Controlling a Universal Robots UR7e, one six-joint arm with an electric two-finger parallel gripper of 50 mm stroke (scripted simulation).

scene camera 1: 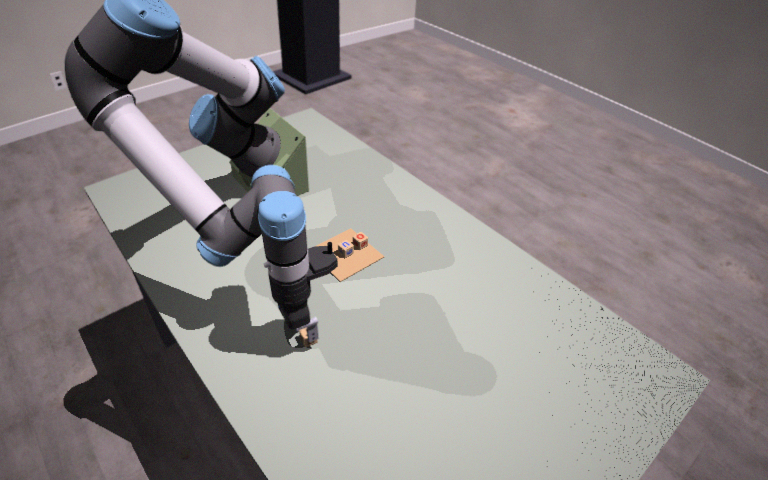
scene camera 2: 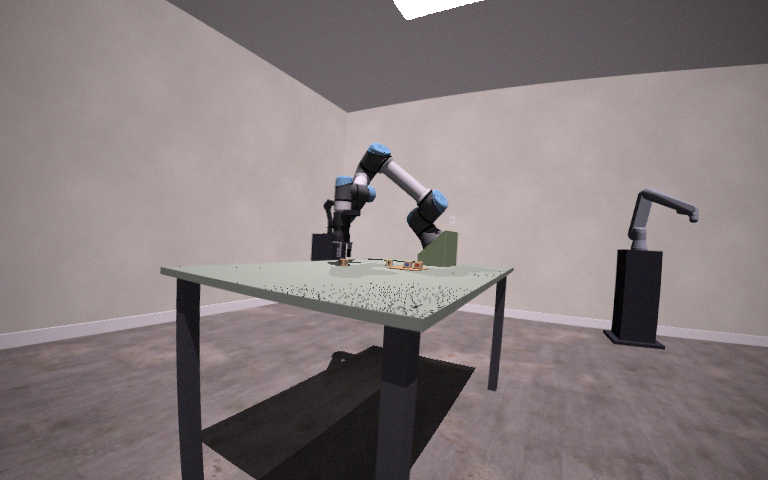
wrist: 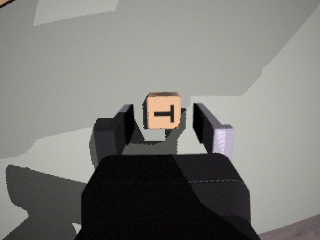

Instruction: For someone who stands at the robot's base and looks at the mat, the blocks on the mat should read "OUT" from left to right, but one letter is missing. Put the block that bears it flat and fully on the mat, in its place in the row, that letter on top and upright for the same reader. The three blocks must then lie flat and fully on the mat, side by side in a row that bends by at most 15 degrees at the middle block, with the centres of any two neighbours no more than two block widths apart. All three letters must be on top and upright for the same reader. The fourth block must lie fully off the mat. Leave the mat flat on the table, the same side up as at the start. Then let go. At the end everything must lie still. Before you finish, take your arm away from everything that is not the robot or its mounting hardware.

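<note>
A mat (scene camera 1: 361, 259) is visible, as is the gripper (scene camera 1: 307, 329), (wrist: 163, 116).
</note>
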